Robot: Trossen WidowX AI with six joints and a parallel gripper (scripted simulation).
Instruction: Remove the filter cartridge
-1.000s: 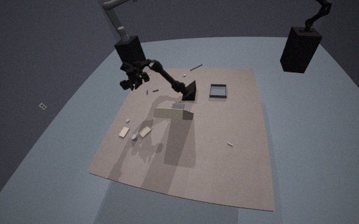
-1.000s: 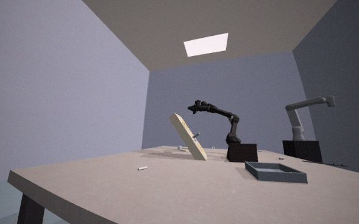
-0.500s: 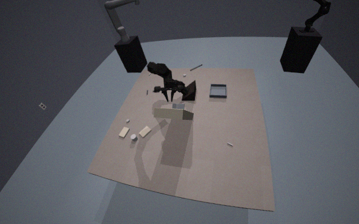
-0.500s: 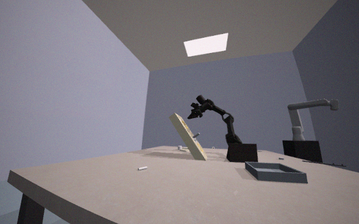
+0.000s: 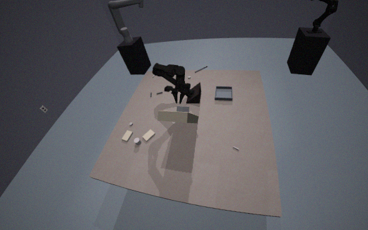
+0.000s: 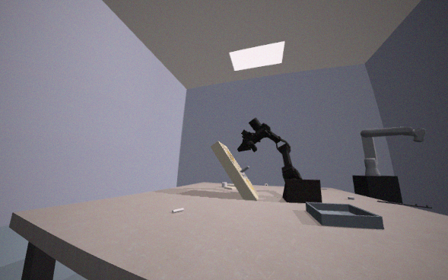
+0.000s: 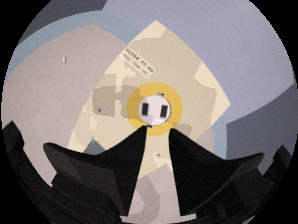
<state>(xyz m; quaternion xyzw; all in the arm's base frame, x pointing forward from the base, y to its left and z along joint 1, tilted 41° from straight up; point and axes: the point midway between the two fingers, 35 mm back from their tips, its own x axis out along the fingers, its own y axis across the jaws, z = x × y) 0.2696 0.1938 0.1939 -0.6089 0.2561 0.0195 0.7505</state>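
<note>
Now: gripper tip 6 cm short of the round white cartridge and 4 cm above it. Also, from my gripper tip: service panel 1 cm ahead, 12 cm below; then grey tray 40 cm behind, 26 cm to the left, 26 cm below.
</note>
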